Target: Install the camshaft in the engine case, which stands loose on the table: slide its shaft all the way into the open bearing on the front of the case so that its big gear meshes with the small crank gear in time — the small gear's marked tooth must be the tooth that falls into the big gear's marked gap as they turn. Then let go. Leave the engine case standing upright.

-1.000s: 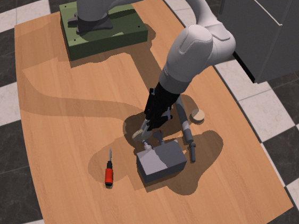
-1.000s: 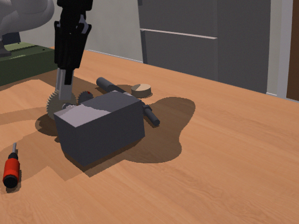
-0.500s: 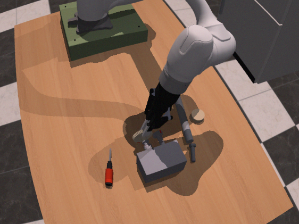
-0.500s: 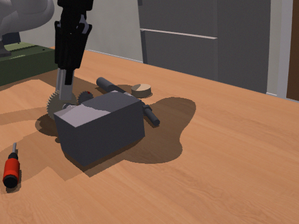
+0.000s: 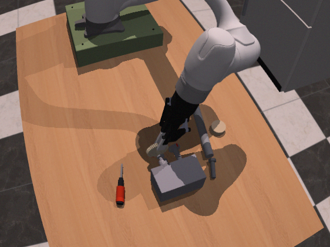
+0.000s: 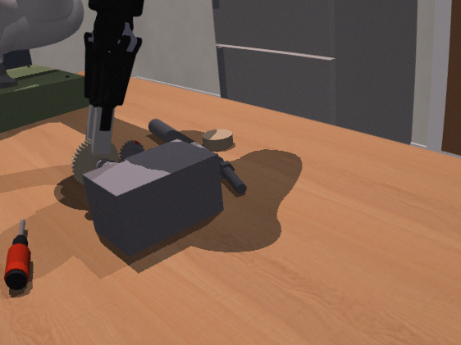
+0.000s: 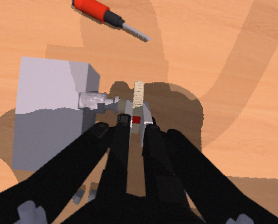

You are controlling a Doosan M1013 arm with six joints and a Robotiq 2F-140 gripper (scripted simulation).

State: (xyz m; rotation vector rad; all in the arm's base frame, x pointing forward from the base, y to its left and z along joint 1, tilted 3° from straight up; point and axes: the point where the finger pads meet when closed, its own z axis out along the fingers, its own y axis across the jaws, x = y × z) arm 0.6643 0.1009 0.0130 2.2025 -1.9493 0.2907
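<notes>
Right now my hand is 5 cm above the crank gear, 4 cm to the right of it and 1 cm short of it. From my hand the other things lie so: wooden disc 23 cm to the left, 10 cm below, 6 cm behind; short bolt 16 cm to the left, 10 cm below, 8 cm ahead; long grey rod 17 cm to the left, 9 cm below, 8 cm behind.
</notes>
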